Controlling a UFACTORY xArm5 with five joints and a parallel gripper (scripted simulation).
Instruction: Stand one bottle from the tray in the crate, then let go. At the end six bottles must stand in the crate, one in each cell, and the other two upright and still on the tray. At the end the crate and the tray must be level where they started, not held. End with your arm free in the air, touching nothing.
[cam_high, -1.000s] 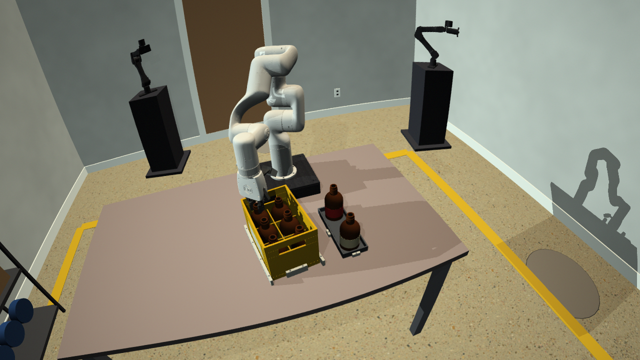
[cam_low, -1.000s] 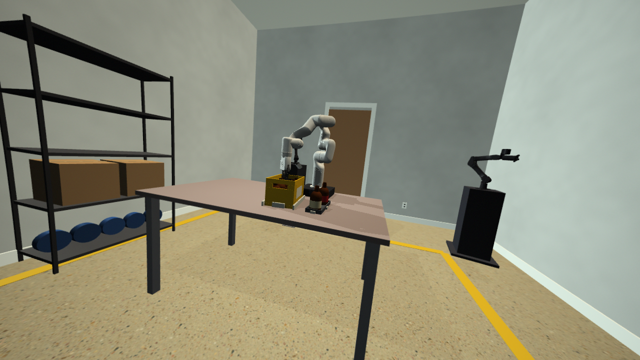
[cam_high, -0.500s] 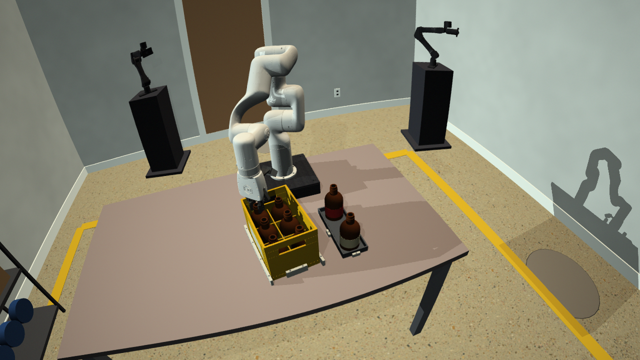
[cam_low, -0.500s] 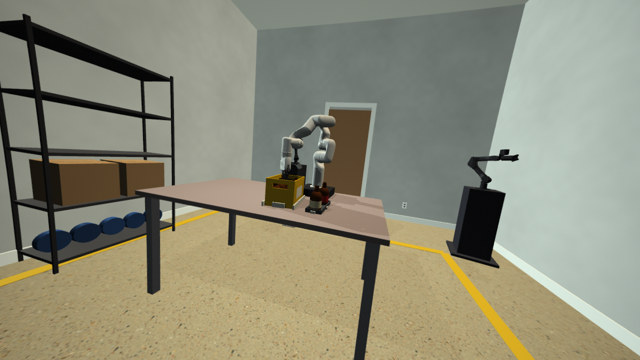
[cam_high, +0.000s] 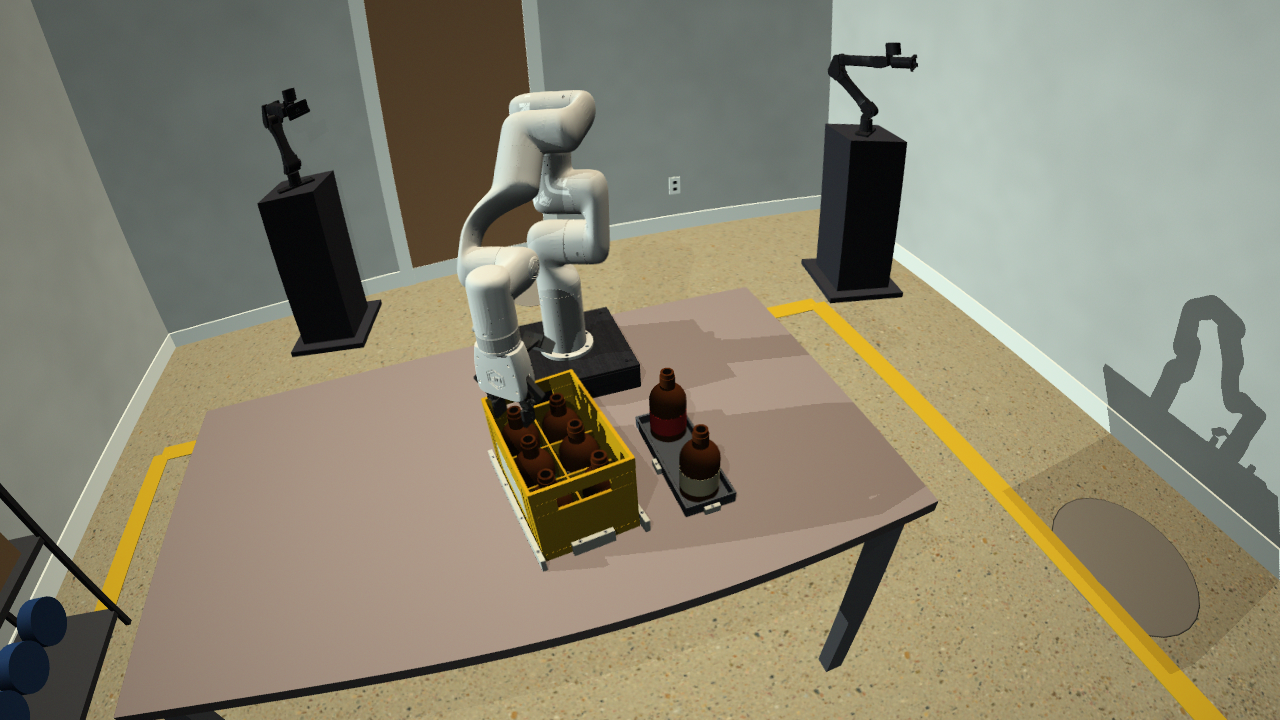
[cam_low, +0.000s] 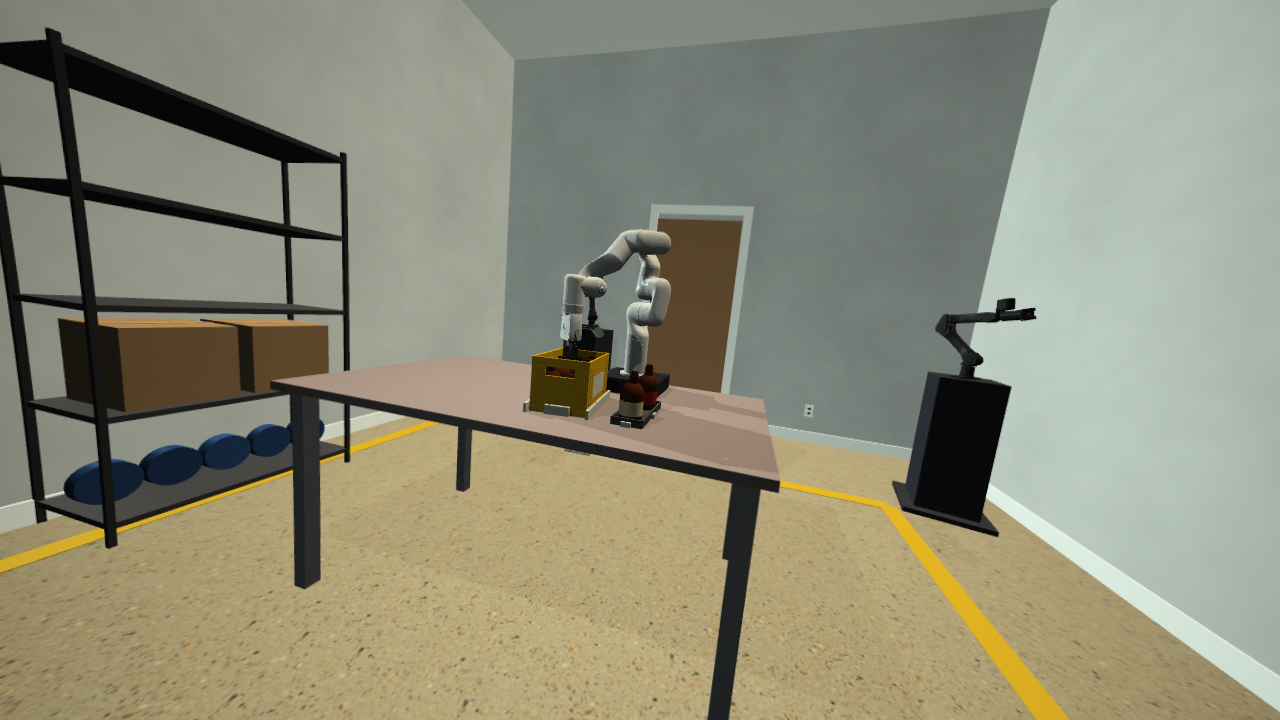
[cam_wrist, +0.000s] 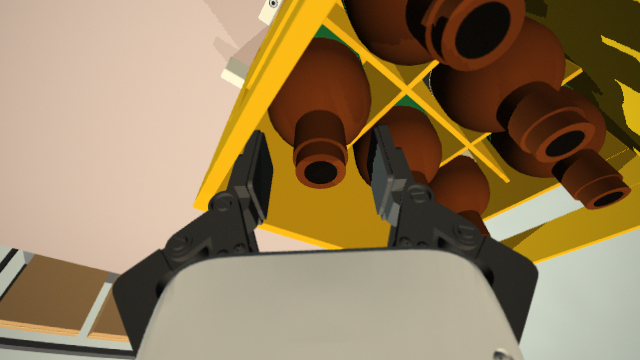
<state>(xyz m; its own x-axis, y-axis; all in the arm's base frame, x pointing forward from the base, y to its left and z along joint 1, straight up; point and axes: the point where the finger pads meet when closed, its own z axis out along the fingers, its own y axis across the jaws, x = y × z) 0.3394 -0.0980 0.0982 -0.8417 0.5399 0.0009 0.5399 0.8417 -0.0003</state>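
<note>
Right now the crate is 8 cm below my hand, 7 cm to the left of it and 7 cm ahead of it.
</note>
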